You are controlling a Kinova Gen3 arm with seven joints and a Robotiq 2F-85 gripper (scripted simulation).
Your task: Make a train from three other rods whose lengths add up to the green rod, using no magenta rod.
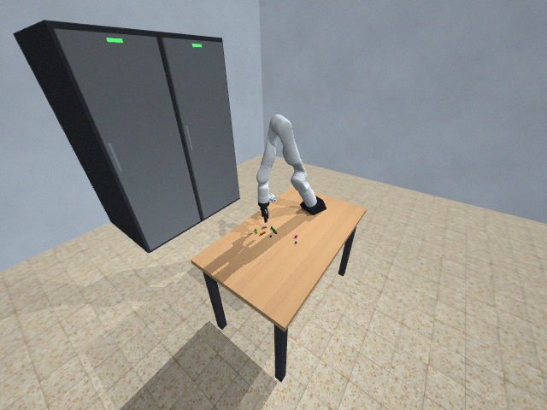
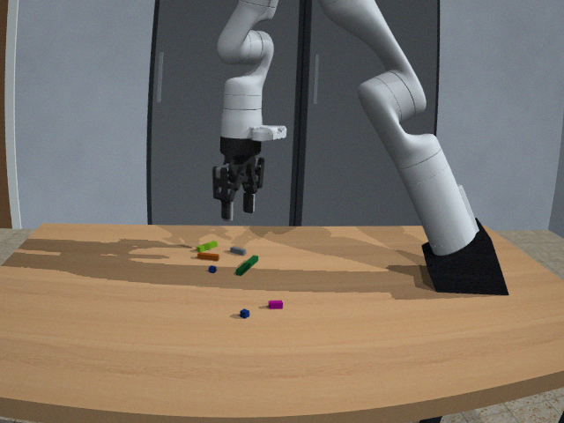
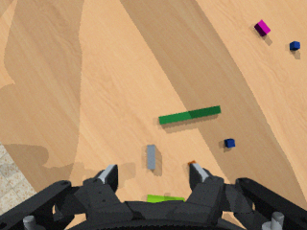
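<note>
My hand is 80 mm above the grey rod. From my hand the other things lie so: orange rod: 80 mm below, 60 mm ahead, 10 mm to the left; green rod: 80 mm below, 70 mm to the left; lime rod: 80 mm below, 50 mm ahead, 40 mm to the right.
</note>
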